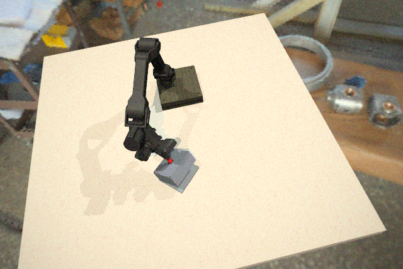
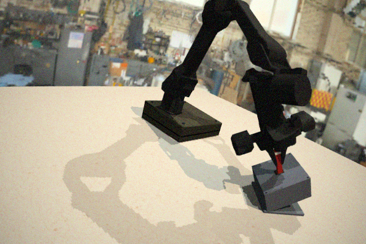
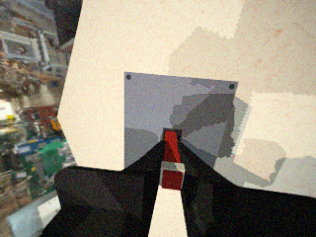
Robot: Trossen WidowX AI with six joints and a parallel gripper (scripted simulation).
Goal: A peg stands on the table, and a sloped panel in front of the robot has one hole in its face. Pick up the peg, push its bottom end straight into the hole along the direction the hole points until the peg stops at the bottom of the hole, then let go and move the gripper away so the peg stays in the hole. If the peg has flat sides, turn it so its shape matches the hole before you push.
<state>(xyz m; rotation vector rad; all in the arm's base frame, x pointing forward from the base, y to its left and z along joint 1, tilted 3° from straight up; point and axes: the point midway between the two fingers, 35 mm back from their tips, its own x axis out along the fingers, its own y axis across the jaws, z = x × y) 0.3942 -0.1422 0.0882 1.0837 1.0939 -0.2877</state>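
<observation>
The grey sloped panel lies 4 cm below my gripper tip, 2 cm ahead of it and 1 cm to the left of it. Also, from my gripper tip: grey foot plate 9 cm below, 3 cm ahead, 2 cm to the left; red square peg 1 cm behind, 1 cm above.
</observation>
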